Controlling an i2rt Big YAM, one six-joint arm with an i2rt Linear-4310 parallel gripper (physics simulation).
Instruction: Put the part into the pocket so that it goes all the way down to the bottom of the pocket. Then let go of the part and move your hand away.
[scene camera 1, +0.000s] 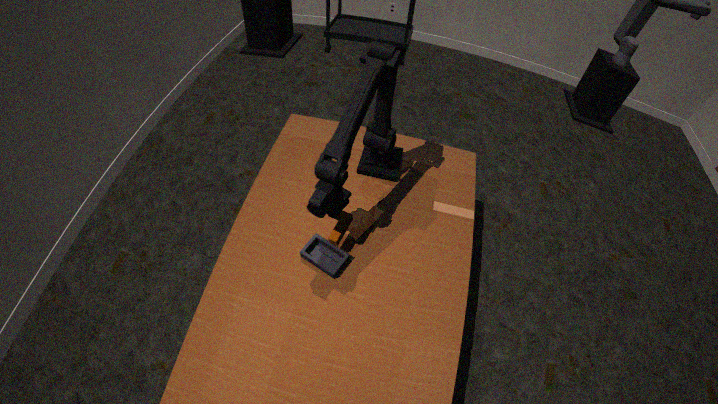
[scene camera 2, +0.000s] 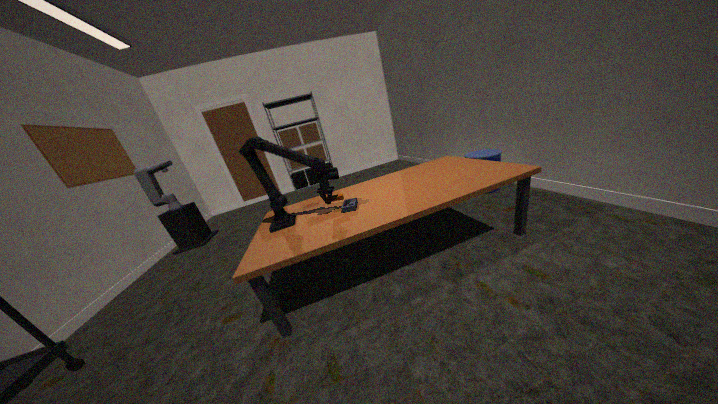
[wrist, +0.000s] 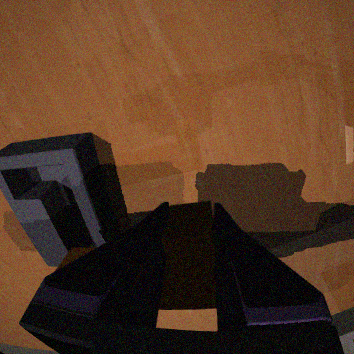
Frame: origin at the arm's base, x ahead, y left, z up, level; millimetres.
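Seen in the pictures: gripper, fingertip midpoint: (scene camera 1: 335, 214) (scene camera 2: 328, 203) (wrist: 191, 210); arm's base, link origin: (scene camera 1: 380, 159) (scene camera 2: 283, 220).
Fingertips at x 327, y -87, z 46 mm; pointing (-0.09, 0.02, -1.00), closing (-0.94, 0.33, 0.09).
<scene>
Pixels of each thing's top centre, then the offset from my fingertips to it. "*": a spot on its surface instead. Level surfaces: height alone.
- orange part, top centre: (wrist: 122, 293) (scene camera 1: 336, 223) (scene camera 2: 334, 195) 49 mm ahead, 18 mm left, 31 mm up
- grey block, top centre: (wrist: 54, 223) (scene camera 1: 324, 253) (scene camera 2: 349, 202) 131 mm ahead, 0 mm left, 38 mm down
- recessed pocket, surface spot: (wrist: 65, 215) * 137 mm ahead, 8 mm left, 61 mm down
- wooden table, surface height: 75 mm down
The orange part (scene camera 1: 334, 236) (scene camera 2: 339, 196) (wrist: 189, 255) is held between the two fingers of my gripper (scene camera 1: 341, 231) (scene camera 2: 327, 198) (wrist: 191, 210). It looks dark in the wrist view, and a bit of orange also shows left of the left finger. A grey block (scene camera 1: 337, 272) (scene camera 2: 349, 205) (wrist: 84, 187) with a recessed pocket (scene camera 1: 321, 251) (wrist: 65, 215) sits on the table. In scene camera 1 the part is beside the block's far edge, not in the pocket; in the wrist view the block is to the left of the fingers. The part's exact height is hard to tell.
The wooden table (scene camera 1: 321, 341) (scene camera 2: 426, 185) carries the arm's base (scene camera 1: 380, 161) (scene camera 2: 282, 221) and dark arm shadows. A pale strip (scene camera 1: 453, 209) lies near its right edge. Off the table stand a shelf unit (scene camera 2: 295, 100), a second arm's pedestal (scene camera 1: 605, 90) (scene camera 2: 184, 227) and a blue bin (scene camera 2: 484, 154).
</scene>
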